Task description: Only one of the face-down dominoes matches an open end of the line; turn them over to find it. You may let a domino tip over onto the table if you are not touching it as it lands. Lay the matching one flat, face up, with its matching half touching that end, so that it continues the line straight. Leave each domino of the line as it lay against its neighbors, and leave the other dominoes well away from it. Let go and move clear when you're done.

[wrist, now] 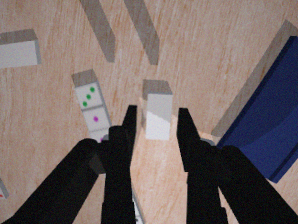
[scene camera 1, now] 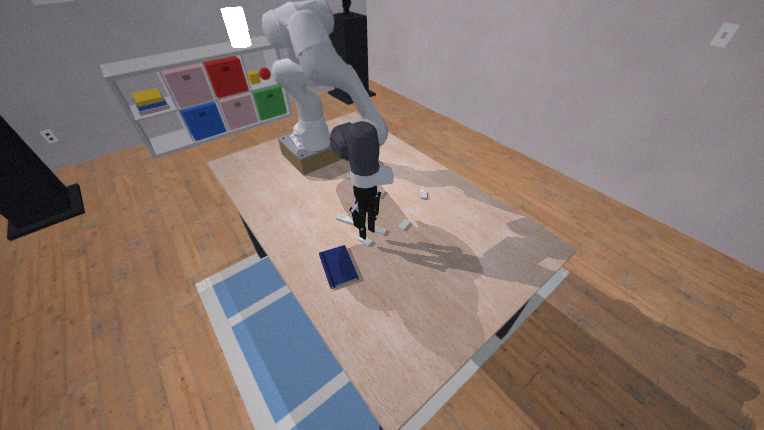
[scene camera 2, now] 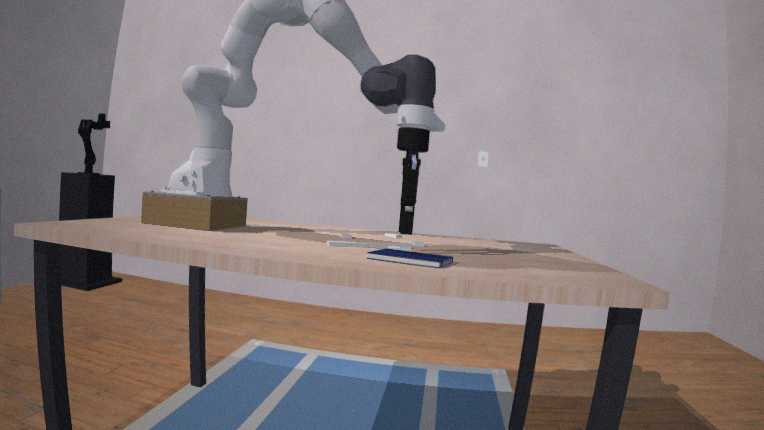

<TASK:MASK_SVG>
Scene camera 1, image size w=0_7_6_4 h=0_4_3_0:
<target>my gripper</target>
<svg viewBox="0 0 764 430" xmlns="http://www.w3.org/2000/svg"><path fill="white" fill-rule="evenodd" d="M353 185L356 201L355 206L351 207L349 211L352 213L354 226L360 229L359 236L366 240L366 212L368 213L368 230L375 232L375 220L377 219L376 215L379 214L381 192L377 190L377 186L358 188Z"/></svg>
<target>dark blue book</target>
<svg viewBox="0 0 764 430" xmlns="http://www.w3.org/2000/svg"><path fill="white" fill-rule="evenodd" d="M345 245L319 253L330 289L359 280Z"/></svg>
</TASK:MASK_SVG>
